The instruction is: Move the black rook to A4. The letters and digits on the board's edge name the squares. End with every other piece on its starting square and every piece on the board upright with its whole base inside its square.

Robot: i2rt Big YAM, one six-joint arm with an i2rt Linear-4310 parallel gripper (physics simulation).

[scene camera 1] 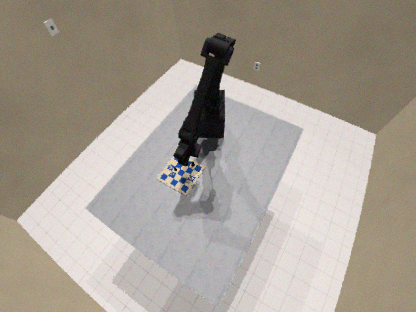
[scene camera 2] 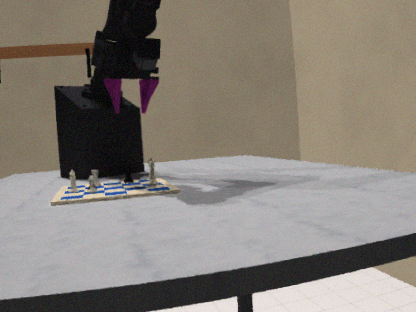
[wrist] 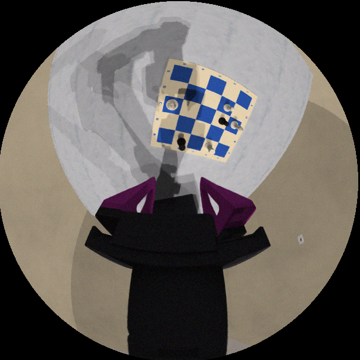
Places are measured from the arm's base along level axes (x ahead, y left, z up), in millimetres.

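Pixels of known places: gripper, fingertip midpoint: [scene camera 2: 130, 113]; arm's base at its link origin: [scene camera 1: 213, 103] [scene camera 2: 102, 95].
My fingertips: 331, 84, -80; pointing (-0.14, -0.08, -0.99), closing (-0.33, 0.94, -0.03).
Observation:
For each thing: its top centre in the pictures, then the offset to it from my fingertips, as dx, dy, dz. Level surfaces: height alone.
- chess board at its top centre: [scene camera 2: 113, 188] [scene camera 1: 181, 172] +79, -43, -148
- black rook at its top centre: [scene camera 2: 127, 166] [scene camera 1: 192, 162] -7, -15, -115
- tall white piece at its top centre: [scene camera 2: 151, 157] +72, +35, -95
- grey table at its surface level: dz -154
The chess board [scene camera 1: 169, 182] [scene camera 2: 100, 200] [wrist: 199, 80] lies on the table. A black piece, apparently the black rook [scene camera 1: 192, 164] [scene camera 2: 128, 177] [wrist: 181, 143], stands upright on the cream square A4, and its base looks inside the square. Another black piece [wrist: 223, 121] stands at C2. White pieces stand at C5 [wrist: 172, 104], D2 [wrist: 228, 107], C1 [wrist: 235, 124] and A2 [wrist: 210, 146]. My gripper [scene camera 2: 131, 112] [wrist: 177, 181] is partly open and empty, high above the board and back from the A4 piece. Its fingertips are hidden in scene camera 1.
The black arm base [scene camera 2: 100, 137] stands behind the board. The tall white piece [scene camera 2: 152, 172] at C5 rises near the black piece in scene camera 2. The arm's shadow falls across part of the board and the grey table [scene camera 1: 240, 200].

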